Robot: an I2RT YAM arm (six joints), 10 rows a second.
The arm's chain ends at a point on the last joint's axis. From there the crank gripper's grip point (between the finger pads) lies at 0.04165 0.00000 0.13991 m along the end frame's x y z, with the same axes.
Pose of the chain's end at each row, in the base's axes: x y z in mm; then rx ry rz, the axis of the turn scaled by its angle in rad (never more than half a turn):
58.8, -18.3, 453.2, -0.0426, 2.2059, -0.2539
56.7, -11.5, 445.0, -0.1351, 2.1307, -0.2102
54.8, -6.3, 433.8, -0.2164, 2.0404, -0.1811
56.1, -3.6, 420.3, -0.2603, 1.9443, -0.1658
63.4, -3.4, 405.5, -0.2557, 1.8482, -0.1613
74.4, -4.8, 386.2, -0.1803, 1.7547, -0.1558
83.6, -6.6, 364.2, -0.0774, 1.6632, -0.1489
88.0, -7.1, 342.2, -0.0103, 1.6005, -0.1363
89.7, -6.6, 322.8, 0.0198, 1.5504, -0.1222
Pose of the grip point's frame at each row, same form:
144.7, -46.7, 338.7, -0.0426, 2.2059, -0.2539
152.3, -32.6, 336.7, -0.1351, 2.1307, -0.2102
160.2, -20.8, 333.8, -0.2164, 2.0404, -0.1811
170.5, -13.5, 330.2, -0.2603, 1.9443, -0.1658
186.0, -11.3, 326.6, -0.2557, 1.8482, -0.1613
204.0, -14.1, 319.7, -0.1803, 1.7547, -0.1558
218.6, -19.6, 310.3, -0.0774, 1.6632, -0.1489
225.9, -22.3, 296.8, -0.0103, 1.6005, -0.1363
229.7, -21.9, 284.3, 0.0198, 1.5504, -0.1222

